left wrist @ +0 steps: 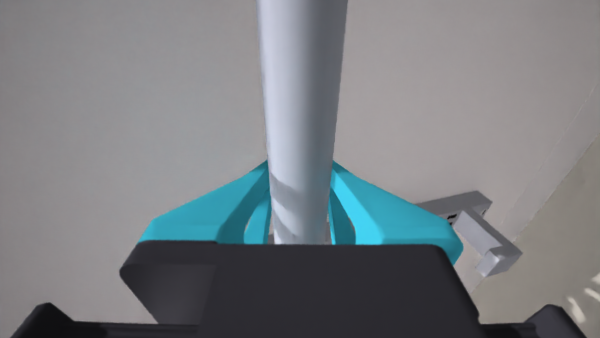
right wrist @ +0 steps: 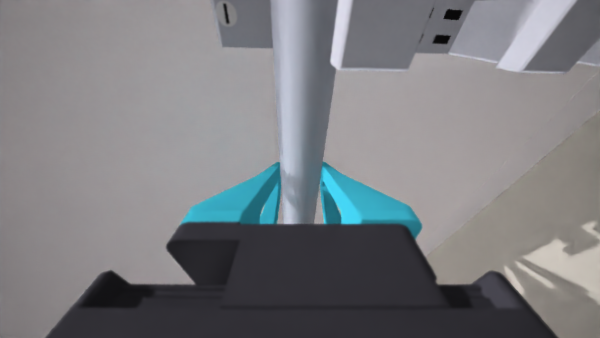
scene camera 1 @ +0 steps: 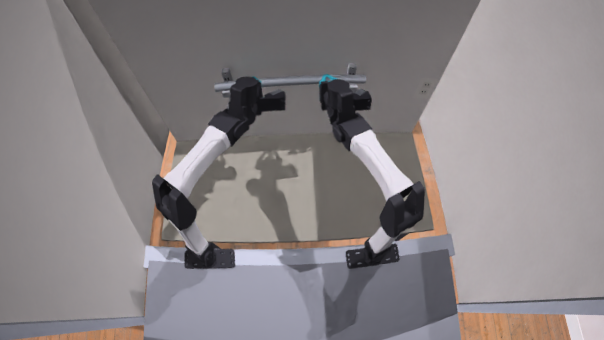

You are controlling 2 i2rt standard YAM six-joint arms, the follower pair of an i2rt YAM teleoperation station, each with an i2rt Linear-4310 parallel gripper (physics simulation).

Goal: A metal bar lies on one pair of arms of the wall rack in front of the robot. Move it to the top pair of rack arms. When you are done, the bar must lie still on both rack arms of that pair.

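The grey metal bar (scene camera 1: 290, 81) (left wrist: 303, 100) (right wrist: 304, 100) runs nearly level across the wall rack in scene camera 1. My left gripper (scene camera 1: 257, 80) (left wrist: 299, 169) is shut on the bar left of its middle. My right gripper (scene camera 1: 327, 79) (right wrist: 300, 169) is shut on it right of its middle. In the right wrist view the bar passes right beside the uppermost visible rack arm (right wrist: 377, 37), with the rack's plate (right wrist: 245, 30) behind. Whether they touch is unclear. A lower arm (left wrist: 482, 235) shows in the left wrist view. The bar's contact with the left rack side is hidden.
The rack's left upright (scene camera 1: 226, 74) and right upright (scene camera 1: 351, 69) are on the back wall, behind the bar. Another rack arm (right wrist: 540, 37) shows in the right wrist view. A mat (scene camera 1: 370, 210) lies below, between the side walls. A wall outlet (scene camera 1: 425, 88) is at the right.
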